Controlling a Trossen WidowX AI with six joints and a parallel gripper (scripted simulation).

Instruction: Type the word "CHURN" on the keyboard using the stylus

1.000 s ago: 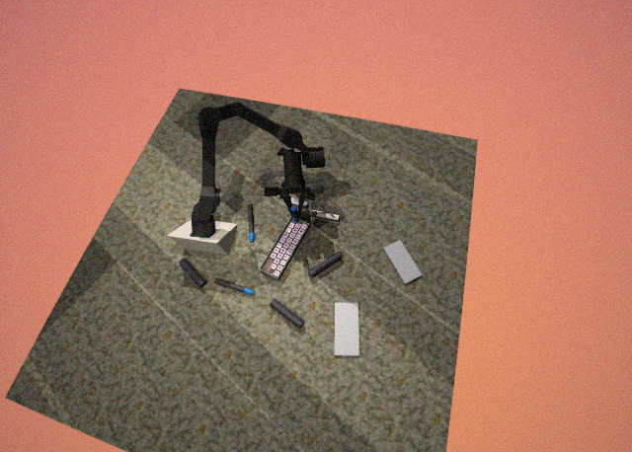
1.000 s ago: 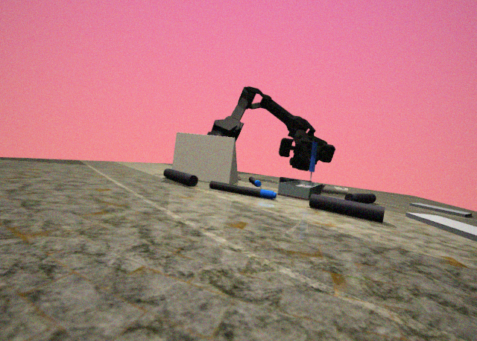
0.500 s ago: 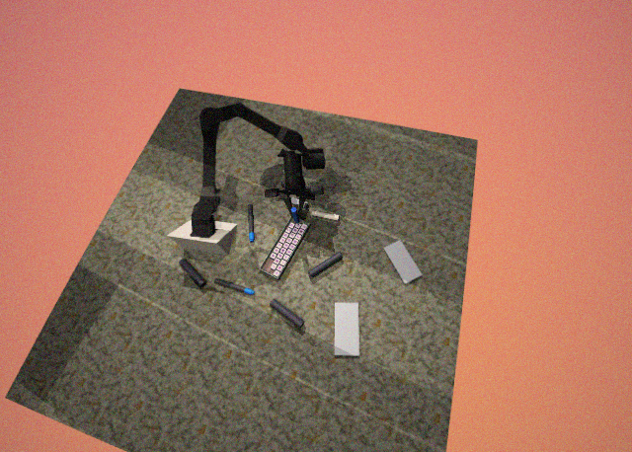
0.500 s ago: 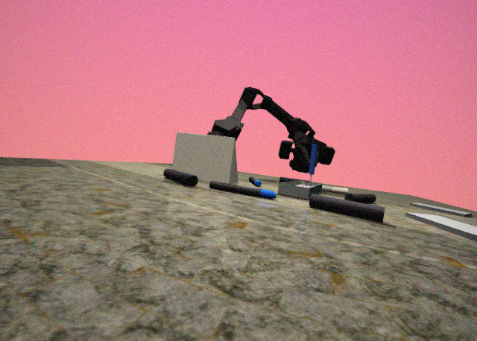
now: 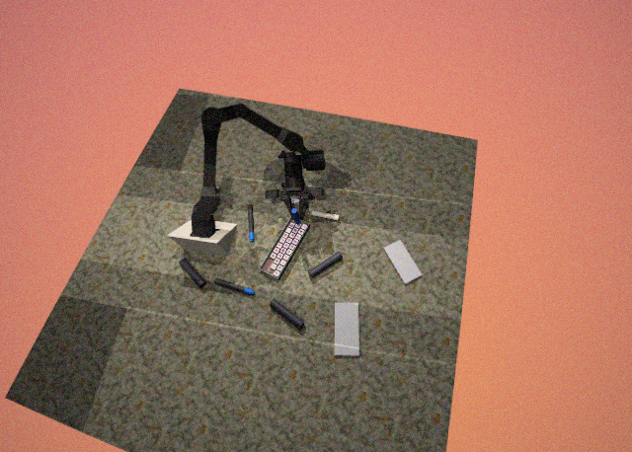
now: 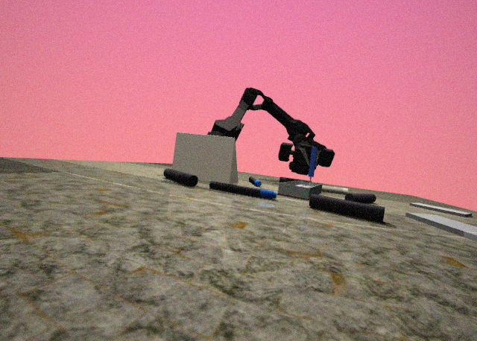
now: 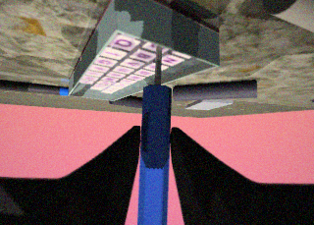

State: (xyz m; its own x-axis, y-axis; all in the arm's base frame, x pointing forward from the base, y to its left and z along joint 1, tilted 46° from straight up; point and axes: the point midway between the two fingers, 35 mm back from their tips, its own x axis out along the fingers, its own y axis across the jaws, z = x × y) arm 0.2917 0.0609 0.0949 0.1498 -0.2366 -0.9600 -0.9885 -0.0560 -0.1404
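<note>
The blue stylus lies 10 mm below my gripper tip. Round my gripper tip: white cylinder: 90 mm ahead, 50 mm to the left, 60 mm below; grey block: 10 mm behind, 90 mm to the left, 70 mm below.
</note>
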